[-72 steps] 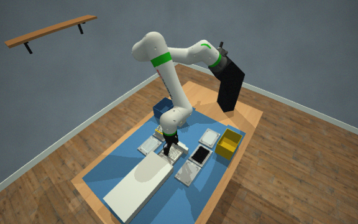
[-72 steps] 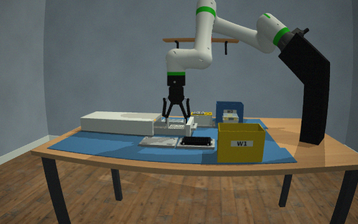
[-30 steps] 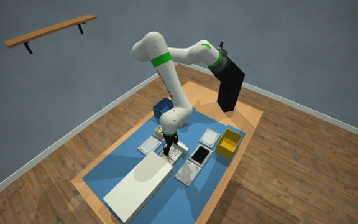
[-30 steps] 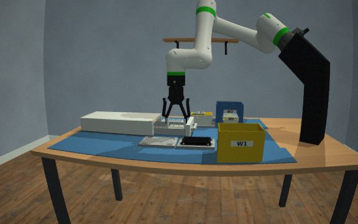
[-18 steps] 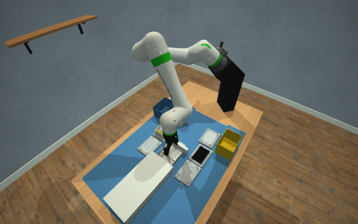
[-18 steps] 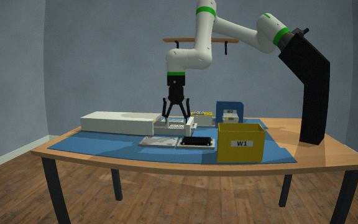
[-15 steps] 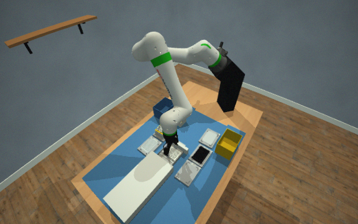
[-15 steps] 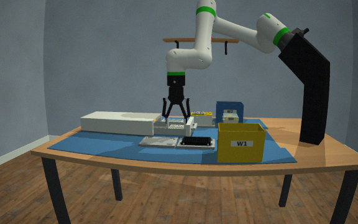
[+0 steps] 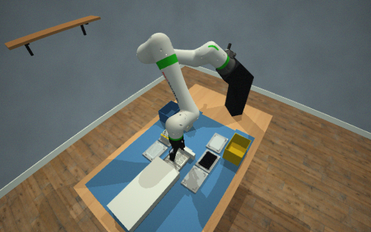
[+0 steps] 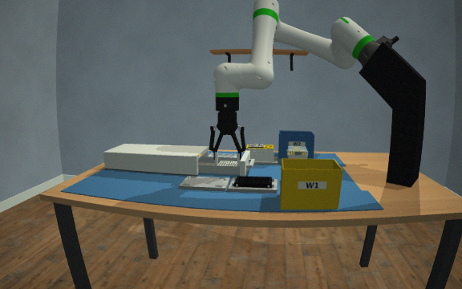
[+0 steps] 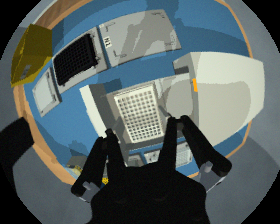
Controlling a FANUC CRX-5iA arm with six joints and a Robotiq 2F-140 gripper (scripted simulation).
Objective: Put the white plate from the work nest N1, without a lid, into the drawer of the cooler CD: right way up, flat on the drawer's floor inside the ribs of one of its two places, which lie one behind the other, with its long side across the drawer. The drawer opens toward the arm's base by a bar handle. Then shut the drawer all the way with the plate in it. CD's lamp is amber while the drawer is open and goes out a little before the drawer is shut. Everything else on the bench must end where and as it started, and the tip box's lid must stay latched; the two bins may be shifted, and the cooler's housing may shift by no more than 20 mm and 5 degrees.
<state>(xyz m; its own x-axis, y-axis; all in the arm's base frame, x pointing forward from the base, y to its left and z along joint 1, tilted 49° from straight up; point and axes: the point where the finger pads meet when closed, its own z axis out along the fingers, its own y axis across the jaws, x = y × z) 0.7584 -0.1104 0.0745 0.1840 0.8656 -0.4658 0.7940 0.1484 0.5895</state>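
The drawer is 30 mm ahead of my hand, 10 mm to the right of it and 20 mm below it. Round my hand: yellow-topped tip box: 170 mm behind, 160 mm to the right, 10 mm above; then grey nest N1: 90 mm ahead, 170 mm to the left, 40 mm below; then yellow bin W1: 220 mm behind, 380 mm to the left.
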